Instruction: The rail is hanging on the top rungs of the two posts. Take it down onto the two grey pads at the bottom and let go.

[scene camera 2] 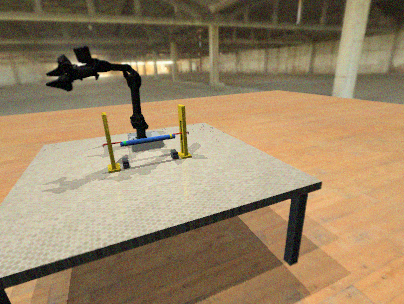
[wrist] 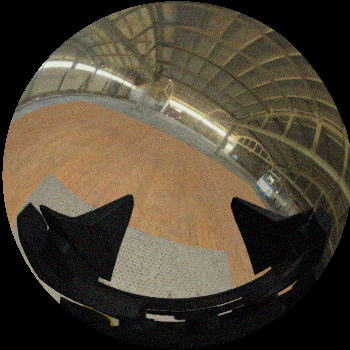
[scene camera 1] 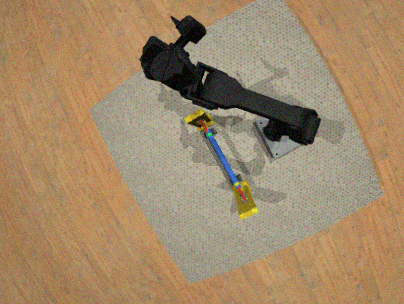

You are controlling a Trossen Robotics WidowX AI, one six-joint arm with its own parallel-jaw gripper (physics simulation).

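Seen in the pictures: gripper, fingertip midpoint: (scene camera 2: 46,79) (wrist: 184,201) (scene camera 1: 161,30); arm's base at its link origin: (scene camera 2: 141,137) (scene camera 1: 271,130).
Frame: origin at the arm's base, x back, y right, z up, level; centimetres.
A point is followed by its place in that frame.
The blue rail (scene camera 1: 222,157) @(x -25.5, y 2.8, z 6.9 cm) (scene camera 2: 148,140) @(x -27.2, y 2.2, z 5.8 cm) with thin red ends hangs level between two yellow posts, well above the table. One post (scene camera 1: 191,120) @(x -26.0, y 20.9, z 22.2 cm) (scene camera 2: 107,132) @(x -27.9, y 21.9, z 13.7 cm) is at the rail's green-banded end. The other post (scene camera 1: 250,206) @(x -25.8, y -17.2, z 20.0 cm) (scene camera 2: 182,122) @(x -30.8, y -17.0, z 13.7 cm) is at its far end. In scene camera 2, one dark grey pad (scene camera 2: 126,163) @(x -27.6, y 15.5, z -4.5 cm) sits by the foot of the left post and the other pad (scene camera 2: 174,154) @(x -29.8, y -11.0, z -4.4 cm) by the right one. My gripper (scene camera 2: 47,80) @(x -17.1, y 42.4, z 39.4 cm) (wrist: 184,201) @(x -17.1, y 42.4, z 39.4 cm) is wide open and empty, high above the posts and out to the left in scene camera 2. Its fingertips are hard to make out in scene camera 1.
The arm's grey base plate (scene camera 1: 284,149) @(x 0.8, y -11.2, z -0.7 cm) stands on the table (scene camera 1: 150,165) @(x -63.1, y 19.7, z -7.4 cm) (scene camera 2: 210,190) @(x -70.8, y -11.1, z -7.5 cm) behind the rail in scene camera 2. The arm reaches out above the green-banded end's side. A wrist camera housing (scene camera 1: 192,29) @(x -12.1, y 32.6, z 46.2 cm) sticks out beside the hand. Wooden floor surrounds the table.
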